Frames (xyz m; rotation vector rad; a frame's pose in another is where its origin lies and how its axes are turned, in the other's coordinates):
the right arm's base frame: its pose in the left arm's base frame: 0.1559 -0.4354 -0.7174 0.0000 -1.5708 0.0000
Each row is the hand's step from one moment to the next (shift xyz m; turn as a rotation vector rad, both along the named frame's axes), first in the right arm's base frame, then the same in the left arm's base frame.
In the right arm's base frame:
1: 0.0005 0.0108 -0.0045 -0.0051 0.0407 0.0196
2: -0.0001 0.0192 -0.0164 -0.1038 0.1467 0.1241
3: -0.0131 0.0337 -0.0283 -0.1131 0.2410 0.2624
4: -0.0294 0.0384 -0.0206 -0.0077 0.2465 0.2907
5: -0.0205 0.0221 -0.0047 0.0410 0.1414 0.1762
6: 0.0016 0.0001 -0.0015 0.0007 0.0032 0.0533
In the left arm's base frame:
1: 0.0045 0.0108 0.0005 -0.0196 0.0407 -0.0051
2: 0.0164 0.0192 -0.0001 -0.1241 0.1467 -0.1038
3: 0.0283 0.0337 -0.0131 -0.2624 0.2410 -0.1131
4: 0.0206 0.0384 -0.0294 -0.2907 0.2465 -0.0077
5: 0.0047 0.0221 -0.0205 -0.1762 0.1414 0.0410
6: 0.0015 0.0001 0.0016 -0.0533 0.0032 0.0007

